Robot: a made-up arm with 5 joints.
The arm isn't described. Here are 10 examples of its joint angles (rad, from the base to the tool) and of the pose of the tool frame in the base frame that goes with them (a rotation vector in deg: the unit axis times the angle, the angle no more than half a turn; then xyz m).
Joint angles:
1: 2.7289 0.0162 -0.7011 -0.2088 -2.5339
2: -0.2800 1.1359 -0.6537 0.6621 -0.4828
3: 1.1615 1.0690 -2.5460 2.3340 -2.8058
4: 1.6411 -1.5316 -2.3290 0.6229 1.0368
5: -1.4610 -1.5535 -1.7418 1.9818 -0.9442
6: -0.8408 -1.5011 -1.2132 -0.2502 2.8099
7: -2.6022 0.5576 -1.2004 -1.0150 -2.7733
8: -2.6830 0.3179 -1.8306 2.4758 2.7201
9: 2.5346 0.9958 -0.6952 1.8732 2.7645
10: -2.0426 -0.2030 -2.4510 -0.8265 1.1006
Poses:
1: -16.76 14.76 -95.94 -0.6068 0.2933 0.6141
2: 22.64 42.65 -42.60 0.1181 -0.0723 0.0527
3: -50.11 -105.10 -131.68 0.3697 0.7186 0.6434
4: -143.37 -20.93 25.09 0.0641 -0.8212 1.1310
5: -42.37 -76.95 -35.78 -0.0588 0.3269 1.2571
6: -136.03 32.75 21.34 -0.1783 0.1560 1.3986
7: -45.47 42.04 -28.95 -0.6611 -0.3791 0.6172
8: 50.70 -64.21 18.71 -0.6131 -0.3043 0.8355
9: -4.15 -144.23 5.32 -0.0793 0.0687 0.1569
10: 10.62 158.37 -73.02 -0.0063 -0.0572 1.5292
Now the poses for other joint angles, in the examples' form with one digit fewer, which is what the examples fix.
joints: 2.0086 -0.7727 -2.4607 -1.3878 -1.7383
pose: -38.0 124.8 83.0 0.227 -0.385 1.328
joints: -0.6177 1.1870 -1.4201 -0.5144 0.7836
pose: 23.7 -87.1 -106.7 0.583 -0.425 0.173
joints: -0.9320 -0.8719 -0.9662 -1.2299 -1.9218
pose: -132.3 -75.7 39.6 0.121 -0.240 1.270
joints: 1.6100 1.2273 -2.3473 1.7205 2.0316
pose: -11.5 -49.7 -51.9 -0.017 0.846 0.407
